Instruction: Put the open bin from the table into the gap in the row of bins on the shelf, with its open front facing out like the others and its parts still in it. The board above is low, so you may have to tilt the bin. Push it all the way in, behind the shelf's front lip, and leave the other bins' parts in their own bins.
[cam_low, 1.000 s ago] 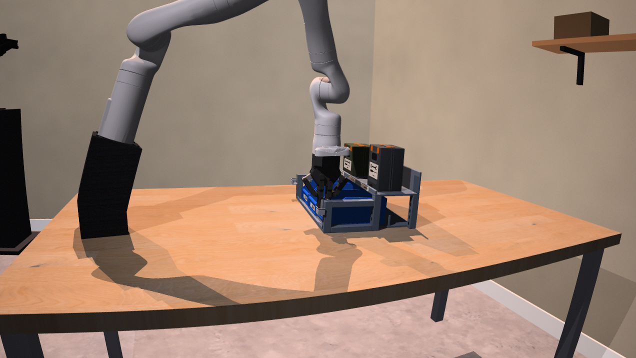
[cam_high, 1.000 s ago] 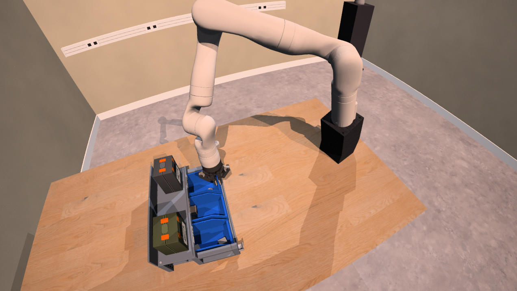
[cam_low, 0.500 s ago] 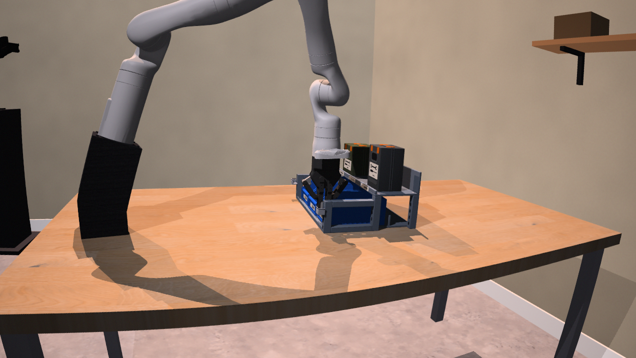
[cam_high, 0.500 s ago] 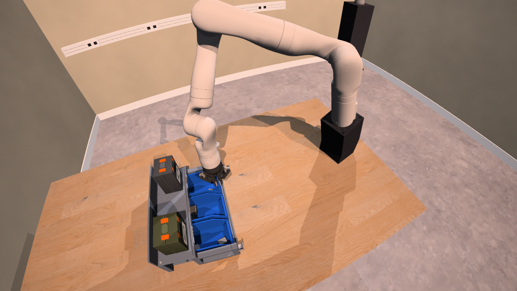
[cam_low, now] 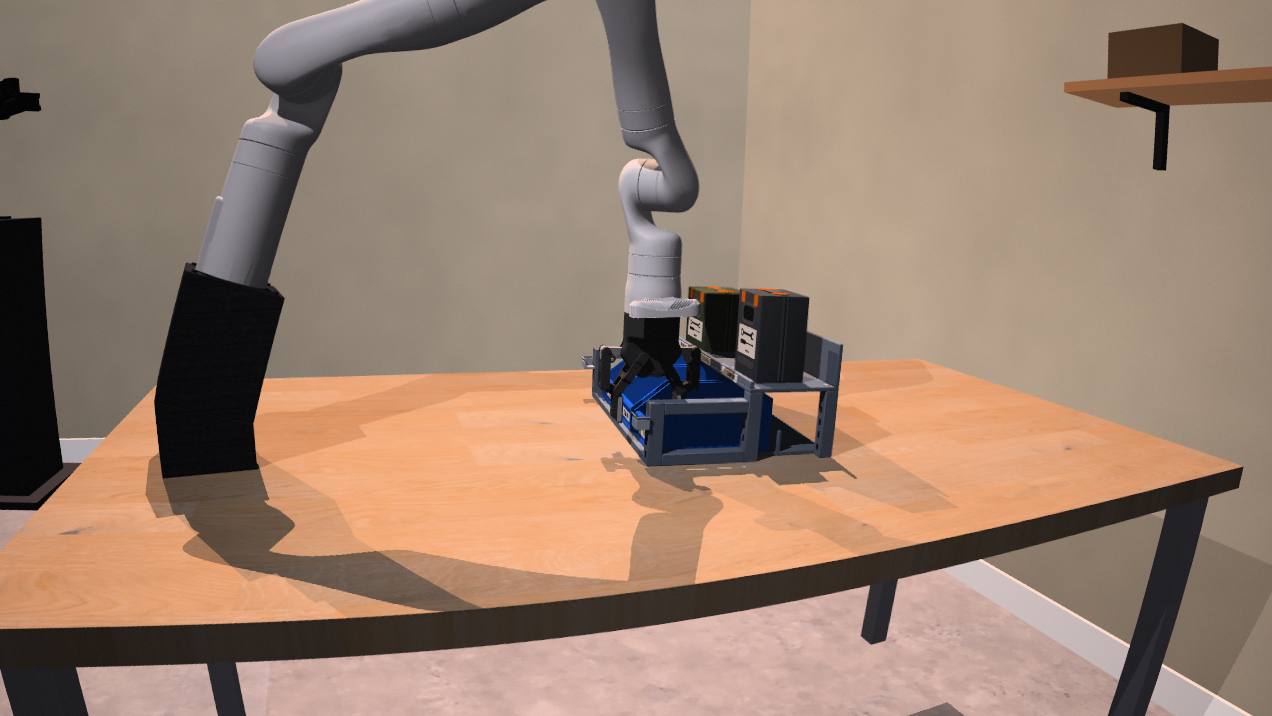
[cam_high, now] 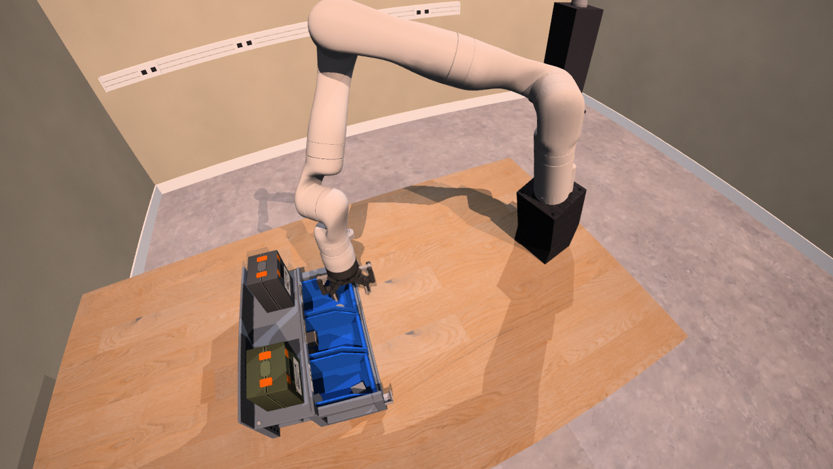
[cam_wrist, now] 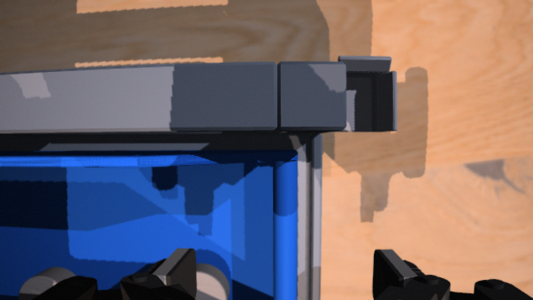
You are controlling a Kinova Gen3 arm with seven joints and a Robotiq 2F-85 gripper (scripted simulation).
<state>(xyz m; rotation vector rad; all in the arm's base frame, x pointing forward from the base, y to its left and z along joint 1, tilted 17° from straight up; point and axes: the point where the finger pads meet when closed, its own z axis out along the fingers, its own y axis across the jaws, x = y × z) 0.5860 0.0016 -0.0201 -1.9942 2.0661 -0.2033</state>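
The grey round part is 40 mm ahead of my hand, 30 mm below it and 20 mm to the left of it. From my hand the other things lie so: grey shelf: 110 mm to the left, 110 mm ahead, 20 mm above; then black case: 170 mm ahead, 110 mm above, 10 mm to the right; then green case: 220 mm to the left, 180 mm ahead, 100 mm above.
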